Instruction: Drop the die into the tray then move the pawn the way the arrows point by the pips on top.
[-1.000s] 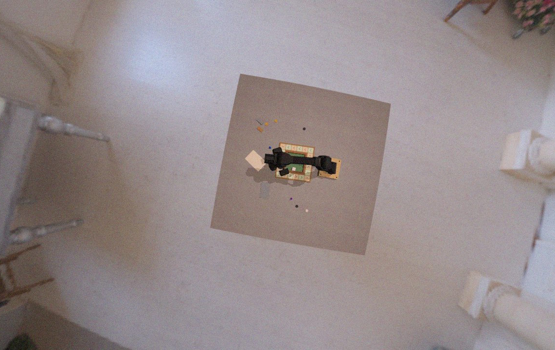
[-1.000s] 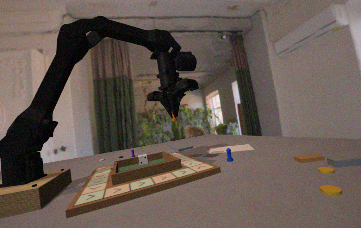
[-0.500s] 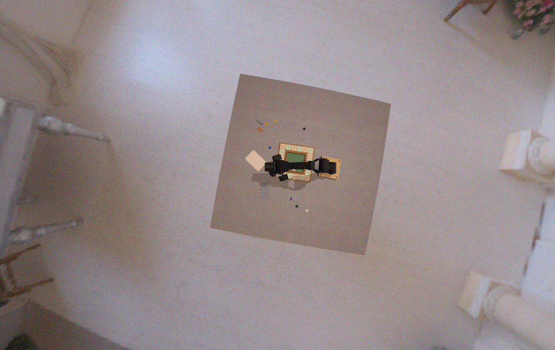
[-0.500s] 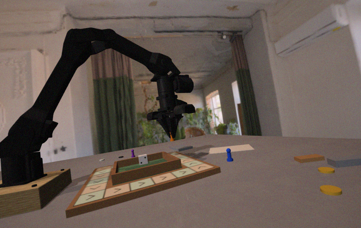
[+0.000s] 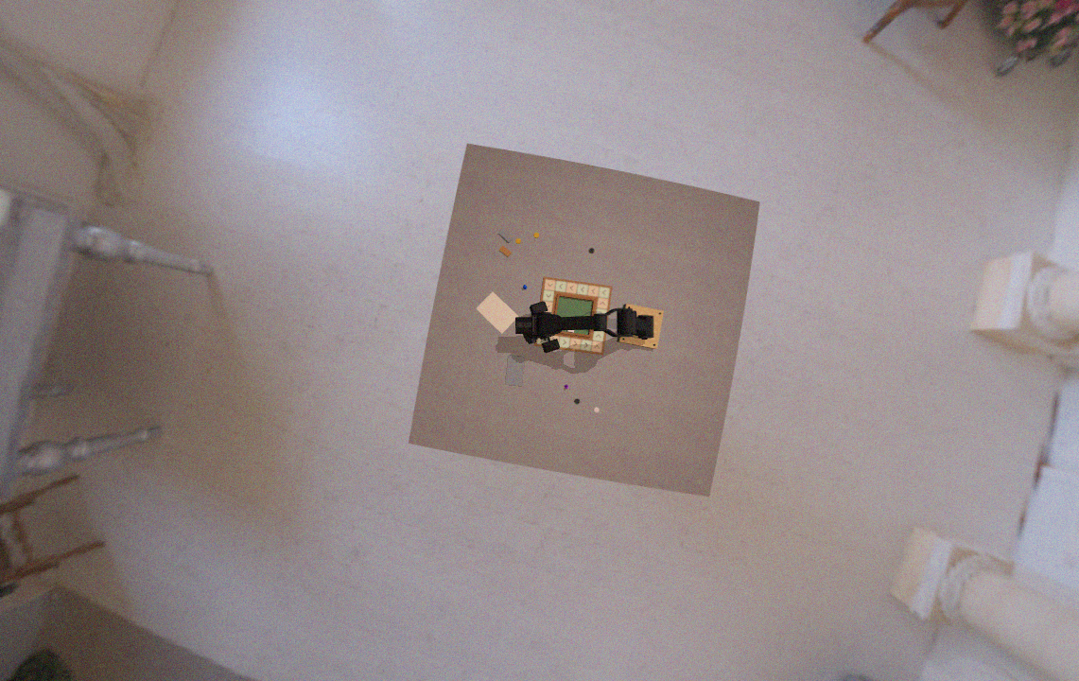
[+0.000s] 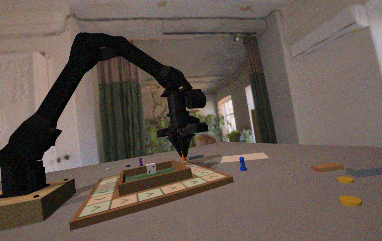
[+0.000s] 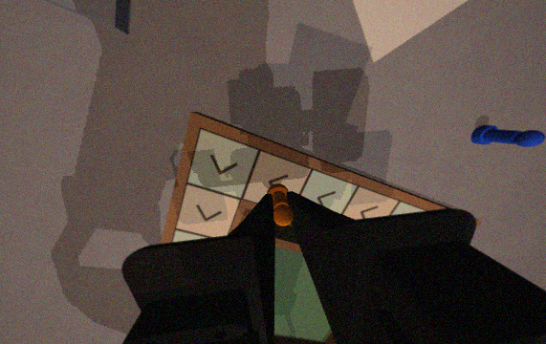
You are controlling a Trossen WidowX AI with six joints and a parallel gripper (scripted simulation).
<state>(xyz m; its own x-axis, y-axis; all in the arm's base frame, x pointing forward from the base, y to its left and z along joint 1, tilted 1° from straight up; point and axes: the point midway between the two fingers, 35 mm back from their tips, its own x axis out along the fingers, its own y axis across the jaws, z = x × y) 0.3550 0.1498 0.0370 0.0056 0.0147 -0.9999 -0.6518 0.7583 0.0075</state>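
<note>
The orange pawn is 10 mm above my gripper tip. Also, from my gripper tip: blue pawn (140 mm ahead, 130 mm to the right, 20 mm below); white die (100 mm behind, 40 mm to the right, 10 mm below); cream card (200 mm ahead, 10 mm to the left, 40 mm below).
</note>
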